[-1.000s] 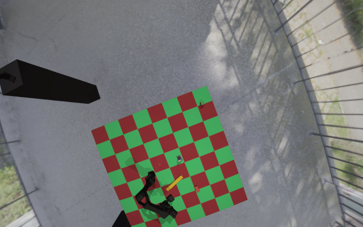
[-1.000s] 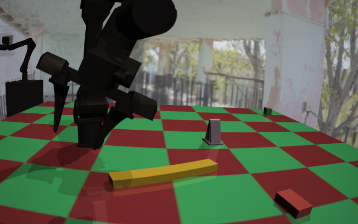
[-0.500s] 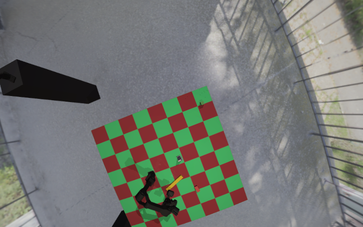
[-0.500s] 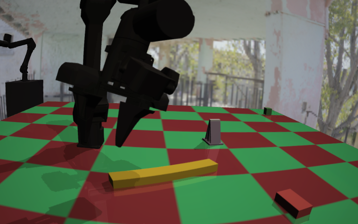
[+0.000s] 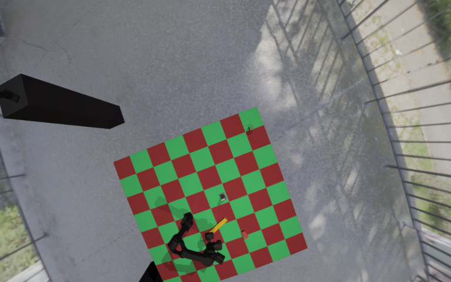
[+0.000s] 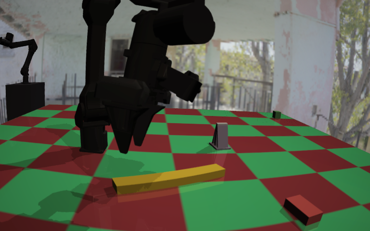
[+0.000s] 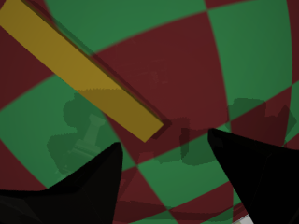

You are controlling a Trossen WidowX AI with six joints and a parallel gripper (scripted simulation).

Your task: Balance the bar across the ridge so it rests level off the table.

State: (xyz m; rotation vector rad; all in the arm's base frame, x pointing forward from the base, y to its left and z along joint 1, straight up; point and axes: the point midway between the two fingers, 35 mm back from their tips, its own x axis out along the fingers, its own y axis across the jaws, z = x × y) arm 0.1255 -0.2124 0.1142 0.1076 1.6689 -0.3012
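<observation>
Now: the yellow bar 7 cm ahead of my gripper tip, 5 cm to the left of it and 7 cm below it. The rest, counted from my gripper tip: red block (26 cm ahead, 9 cm to the right, 7 cm below); then small green block (62 cm ahead, 72 cm to the left, 6 cm below).
</observation>
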